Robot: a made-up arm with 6 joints.
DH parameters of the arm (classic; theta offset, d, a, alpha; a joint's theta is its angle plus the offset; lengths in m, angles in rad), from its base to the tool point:
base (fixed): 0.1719 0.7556 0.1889 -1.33
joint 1: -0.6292 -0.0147 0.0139 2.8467
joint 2: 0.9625 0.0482 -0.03 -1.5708
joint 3: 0 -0.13 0.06 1.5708
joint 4: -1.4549 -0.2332 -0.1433 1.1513
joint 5: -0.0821 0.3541 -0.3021 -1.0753
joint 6: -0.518 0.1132 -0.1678 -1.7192
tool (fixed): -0.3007 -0.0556 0 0
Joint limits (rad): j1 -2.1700..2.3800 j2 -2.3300..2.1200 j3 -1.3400..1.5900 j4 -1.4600..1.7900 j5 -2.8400..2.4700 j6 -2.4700..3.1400
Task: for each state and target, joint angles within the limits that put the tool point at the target. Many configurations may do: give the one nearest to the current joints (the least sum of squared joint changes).
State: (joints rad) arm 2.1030 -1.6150 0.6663 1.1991 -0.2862 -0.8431
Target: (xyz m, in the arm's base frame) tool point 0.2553 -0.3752 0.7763
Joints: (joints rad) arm 2.0401 -1.5545 0.7603 1.2288 -0.6325 -1.0680
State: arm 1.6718 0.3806 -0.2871 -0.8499 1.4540 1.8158
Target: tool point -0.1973 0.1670 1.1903
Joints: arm 1.6978 0.3009 -0.3323 -0.8206 1.4276 1.4961
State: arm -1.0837 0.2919 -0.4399 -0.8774 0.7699 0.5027
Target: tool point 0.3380 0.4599 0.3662
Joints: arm -1.3238 0.3278 -0.6687 -0.2728 0.6966 0.0323
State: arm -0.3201 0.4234 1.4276 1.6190 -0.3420 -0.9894
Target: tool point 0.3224 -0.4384 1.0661
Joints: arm -0.4096 0.5087 1.4871 1.6862 -0.2261 -0.8510
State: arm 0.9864 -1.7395 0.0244 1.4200 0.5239 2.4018
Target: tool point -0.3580 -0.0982 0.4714
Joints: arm 0.7171 -1.5055 -0.1043 1.3986 0.4408 2.7752
